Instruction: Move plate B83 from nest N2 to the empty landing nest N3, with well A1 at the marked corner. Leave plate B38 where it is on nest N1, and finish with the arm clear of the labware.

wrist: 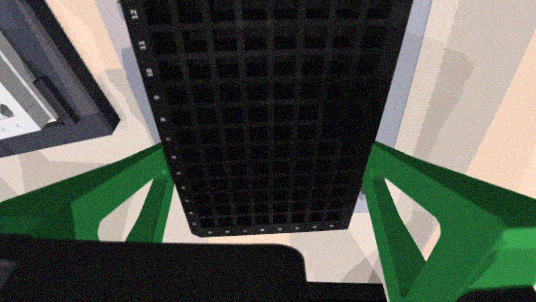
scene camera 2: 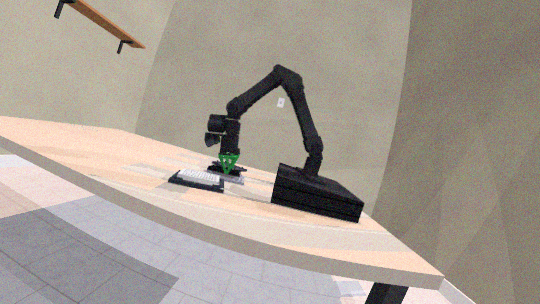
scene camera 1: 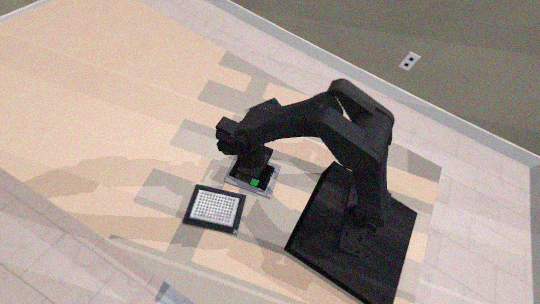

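My gripper (scene camera 1: 252,177) (scene camera 2: 227,163) (wrist: 268,151) has green fingers and is shut on the long sides of black plate B83 (scene camera 1: 266,175) (scene camera 2: 237,169) (wrist: 262,123). It holds the plate low over the pale grey landing nest N3 (scene camera 1: 247,188) (scene camera 2: 235,180) (wrist: 397,101), whose rim shows on both sides of the plate. I cannot tell whether the plate touches the nest. In the wrist view the column numbers run along the plate's left edge. White plate B38 (scene camera 1: 214,207) (scene camera 2: 197,175) (wrist: 14,120) lies on dark nest N1 (scene camera 1: 188,217) (scene camera 2: 177,179) (wrist: 93,101), just beside N3.
The arm's black base block (scene camera 1: 351,234) (scene camera 2: 313,190) stands to the right of the nests. A dark flat nest (scene camera 1: 270,104) shows partly behind the forearm. A wooden shelf (scene camera 2: 102,22) hangs on the wall, far off.
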